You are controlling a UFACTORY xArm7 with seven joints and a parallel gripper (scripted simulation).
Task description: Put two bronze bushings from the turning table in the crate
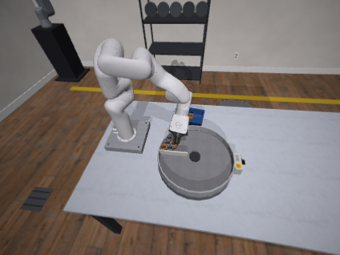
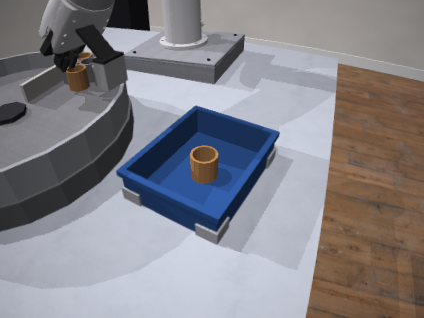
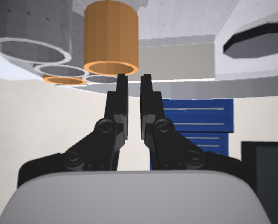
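Now: hand 70 mm short of the blue crate, 290 mm to the right of it and 90 mm above it. The rest, counted from my hand: turning table: 110 mm ahead, 60 mm to the right, 70 mm below.
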